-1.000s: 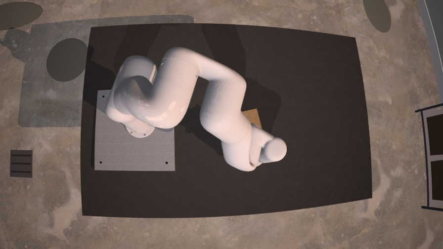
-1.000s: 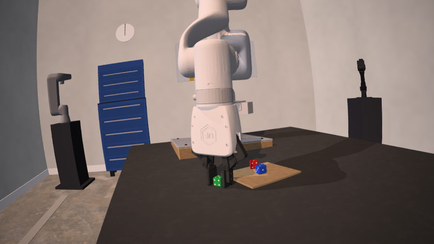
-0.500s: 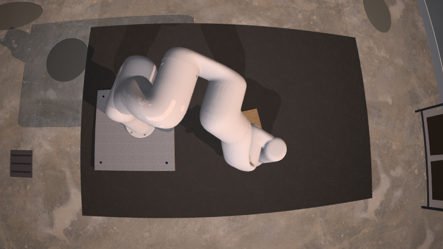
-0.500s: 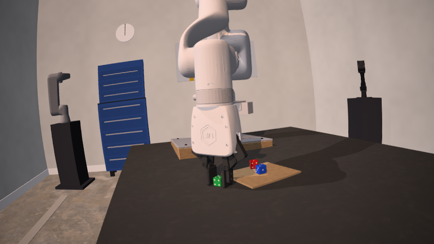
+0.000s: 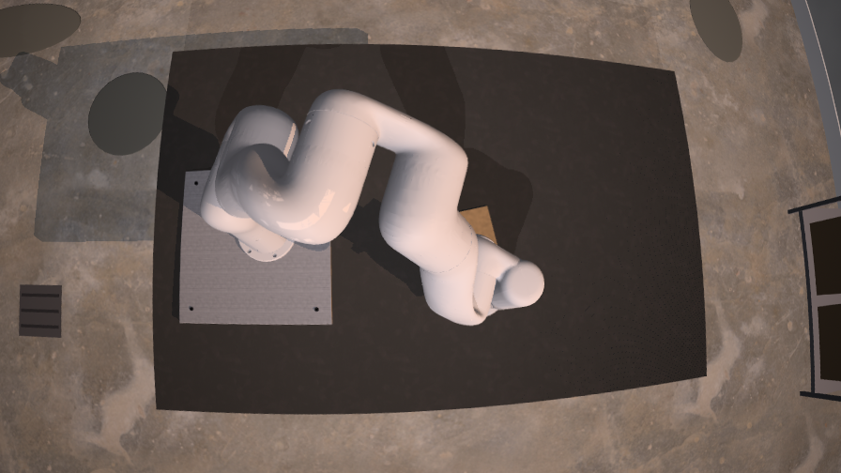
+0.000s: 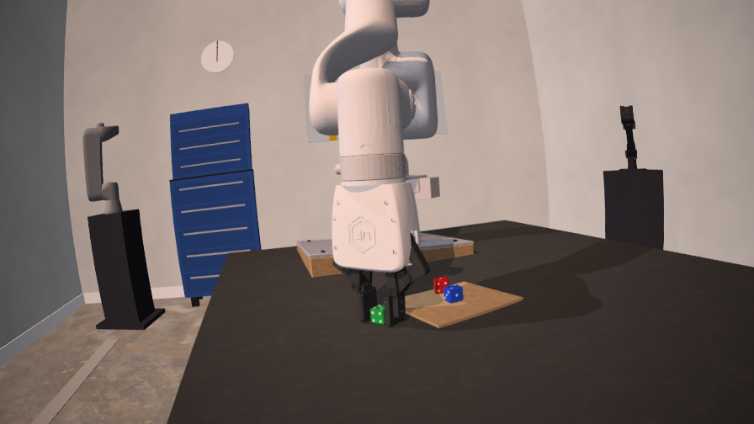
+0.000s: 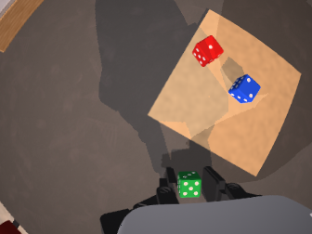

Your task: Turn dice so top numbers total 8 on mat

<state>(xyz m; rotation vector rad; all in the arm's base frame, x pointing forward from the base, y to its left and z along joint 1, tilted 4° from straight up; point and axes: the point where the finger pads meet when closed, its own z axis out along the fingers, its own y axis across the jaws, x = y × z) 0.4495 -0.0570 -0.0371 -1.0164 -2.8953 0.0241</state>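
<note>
Now: hand 10 mm above the green die. Round my hand: tan mat 40 mm behind, 100 mm to the left, 20 mm below; then red die 90 mm behind, 90 mm to the left, 10 mm below; then blue die 40 mm behind, 100 mm to the left, 10 mm below.
</note>
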